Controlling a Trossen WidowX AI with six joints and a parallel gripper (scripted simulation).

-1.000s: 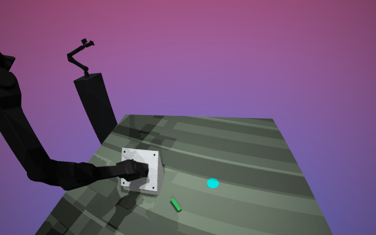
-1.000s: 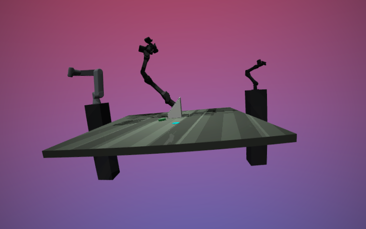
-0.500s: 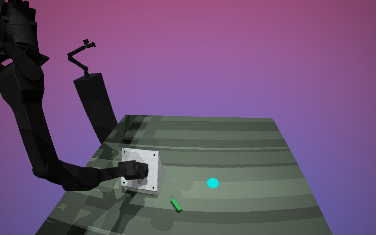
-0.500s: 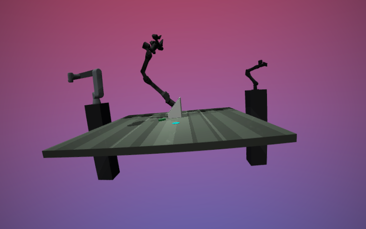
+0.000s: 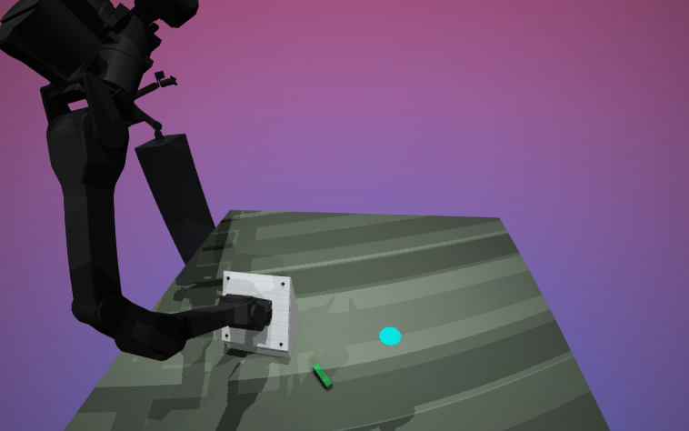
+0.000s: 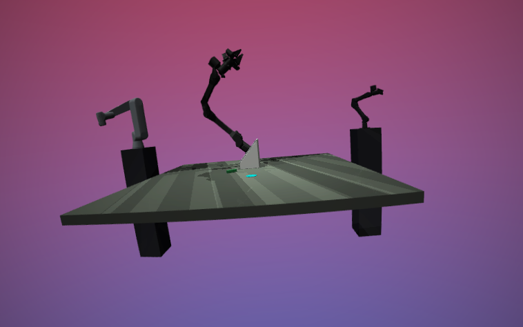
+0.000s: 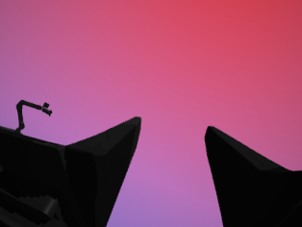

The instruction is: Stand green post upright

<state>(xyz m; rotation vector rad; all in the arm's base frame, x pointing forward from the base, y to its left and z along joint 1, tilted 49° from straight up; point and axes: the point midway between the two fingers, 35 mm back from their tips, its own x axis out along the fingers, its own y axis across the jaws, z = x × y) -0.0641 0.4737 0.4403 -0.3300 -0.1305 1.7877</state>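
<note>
Right now the green post is 210 mm ahead of my gripper tip, 100 mm to the right of it and 780 mm below it. From my gripper tip the other things lie so: cyan circle: 370 mm ahead, 40 mm to the left, 790 mm below.
</note>
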